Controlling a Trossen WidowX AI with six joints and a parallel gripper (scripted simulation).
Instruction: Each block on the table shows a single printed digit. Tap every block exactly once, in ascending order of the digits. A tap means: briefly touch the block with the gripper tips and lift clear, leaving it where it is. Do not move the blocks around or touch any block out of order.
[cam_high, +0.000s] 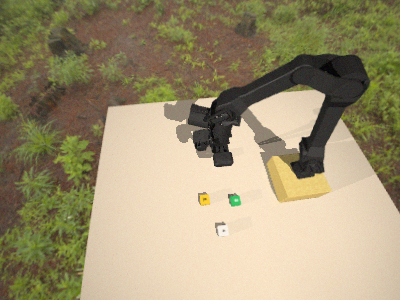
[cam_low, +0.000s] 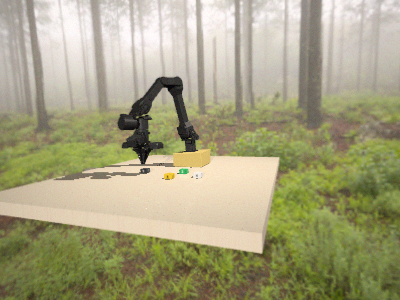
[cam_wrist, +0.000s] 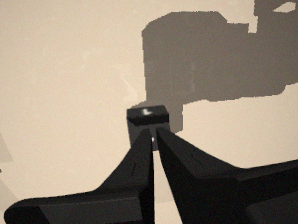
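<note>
The black block lies 1 cm behind my gripper tip and 3 cm below it. Also, from my gripper tip: green block: 3 cm behind, 19 cm to the left, 3 cm below; then yellow block: 7 cm ahead, 16 cm to the left, 3 cm below; then white block: 3 cm ahead, 27 cm to the left, 3 cm below.
</note>
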